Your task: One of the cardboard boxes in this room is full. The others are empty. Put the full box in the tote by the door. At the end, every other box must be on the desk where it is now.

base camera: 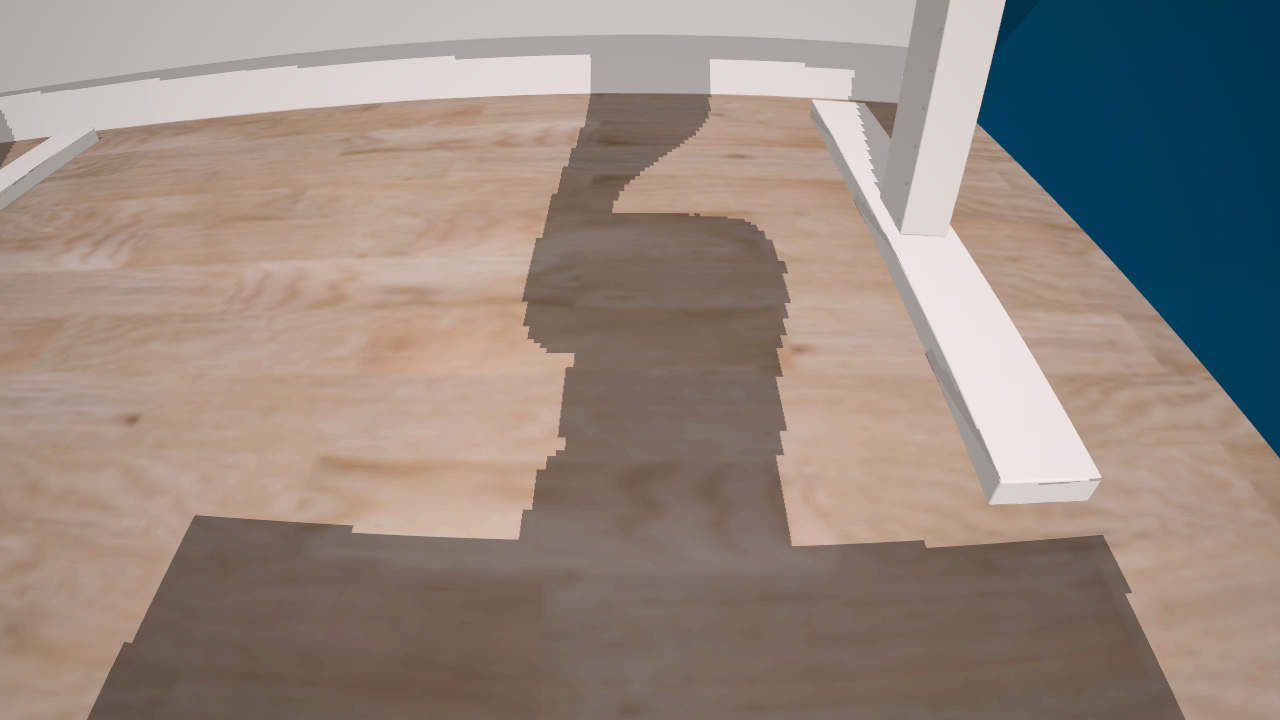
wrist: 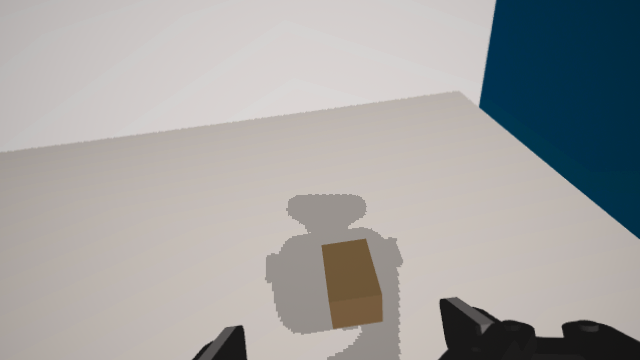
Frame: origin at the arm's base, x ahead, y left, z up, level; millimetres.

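Where they show: gripper, fingertip midpoint: (wrist: 343,334).
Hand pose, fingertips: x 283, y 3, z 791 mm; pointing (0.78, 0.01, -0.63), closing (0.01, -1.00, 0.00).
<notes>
Things, the pixels of their top centre, and the offset from my fingertips. "spot": a spot on its surface instead. Level surfaces: height alone.
- brown cardboard box, middle of its top: (wrist: 349,267) 201 mm ahead, 16 mm right, 188 mm down
- pale desk top, its level: 238 mm down
- white desk leg, surface spot: (base camera: 948,125) spot: 404 mm ahead, 265 mm right, 1046 mm down
- long white foot, surface spot: (base camera: 1002,358) spot: 219 mm ahead, 279 mm right, 1163 mm down
A brown cardboard box (wrist: 352,275) sits on the pale desk top (wrist: 150,225) in the wrist view, a little right of centre and low in the view. Its top and its near side show; its contents cannot be seen. My gripper (wrist: 343,334) is open and empty, its two black fingertips far apart at the bottom of the wrist view. The box shows between and beyond the fingertips, apart from both. The arm's shadow lies over and around the box. The tote by the door does not show in either view.
In the base camera view, a white desk leg (base camera: 948,125) stands on a long white foot (base camera: 1002,358) at the right. Another white foot (base camera: 53,156) shows at the left edge. A pale wall (base camera: 358,26) (wrist: 225,60) is behind the desk, and a blue wall (base camera: 1163,179) (wrist: 565,75) is at the right.
</notes>
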